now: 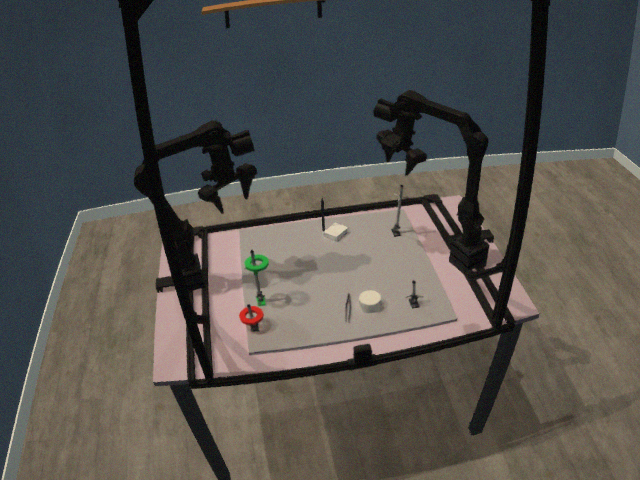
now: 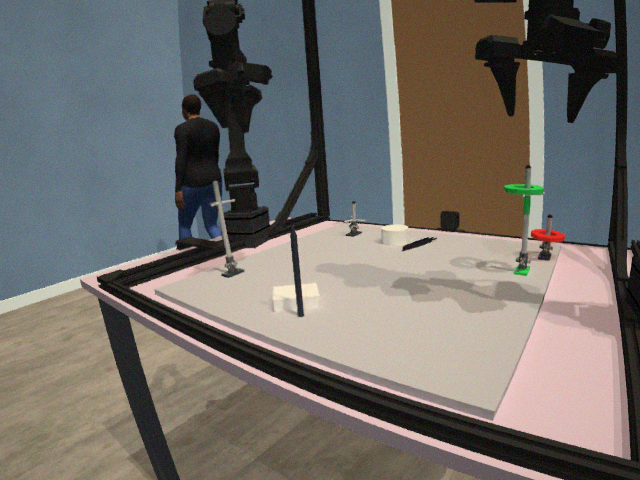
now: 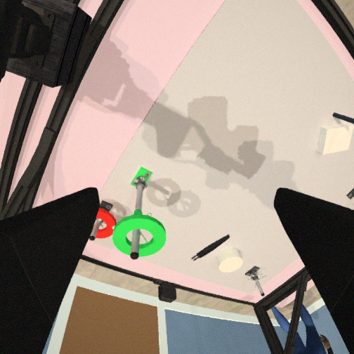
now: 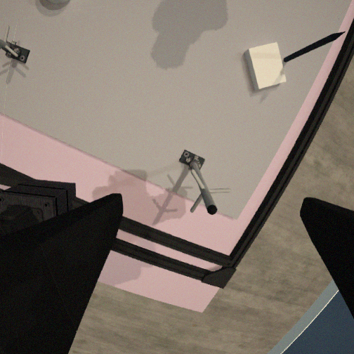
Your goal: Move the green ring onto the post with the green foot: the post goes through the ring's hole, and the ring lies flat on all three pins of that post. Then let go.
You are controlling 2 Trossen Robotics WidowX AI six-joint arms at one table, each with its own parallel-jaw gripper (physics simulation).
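Places are measured from the left arm's base along level axes (x left, y back, z up), in metres.
Pixels of known places: left gripper, between the fingertips: [image 1: 234, 206] [image 2: 541, 119]; right gripper, between the fingertips: [image 1: 397, 168] [image 2: 236, 130]; left arm's base, origin of its link: [image 1: 185, 265]; right arm's base, origin of its link: [image 1: 470, 242] [image 2: 243, 210].
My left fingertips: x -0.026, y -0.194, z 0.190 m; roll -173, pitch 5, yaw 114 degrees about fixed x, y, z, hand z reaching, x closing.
Observation:
Ahead of a thing's pixels: the offset from my left fingertips to its middle. "spot": to the spot under its first point.
The green ring @(dx -0.147, dy -0.022, dz -0.115 m) [image 1: 256, 268] [image 2: 511, 189] [image 3: 122, 235] is around the tall grey post @(spot: dx -0.147, dy -0.014, dz -0.199 m) [image 1: 257, 285] [image 2: 525, 232] [image 3: 139, 197] with the green foot @(spot: dx -0.152, dy -0.017, dz -0.261 m) [image 1: 261, 301] [image 2: 522, 270] [image 3: 142, 175]. The post's dark tip sticks up through the hole. The ring looks level, high on the post at its pins; the ring hides whether it touches all three. My left gripper [image 1: 234, 204] [image 2: 541, 118] [image 3: 189, 196] is open and empty, above the ring and apart from it. My right gripper [image 1: 398, 167] [image 2: 236, 129] [image 4: 213, 204] is open and empty, high at the other side.
A red ring @(dx -0.245, dy +0.033, dz -0.221 m) [image 1: 242, 315] [image 2: 547, 240] [image 3: 112, 223] is around a short post beside the green-footed one. A tall bare post @(spot: dx +0.022, dy -0.560, dz -0.167 m) [image 1: 399, 209] [image 2: 223, 227], a short post @(spot: dx -0.333, dy -0.440, dz -0.214 m) [image 1: 413, 291], a white block @(dx +0.102, dy -0.351, dz -0.257 m) [image 1: 336, 231] with an upright dark pen @(dx +0.140, dy -0.319, dz -0.197 m) [image 1: 323, 214], a white cylinder @(dx -0.286, dy -0.317, dz -0.249 m) [image 1: 370, 301] and dark tweezers @(dx -0.272, dy -0.250, dz -0.262 m) [image 1: 347, 307] also stand or lie there.

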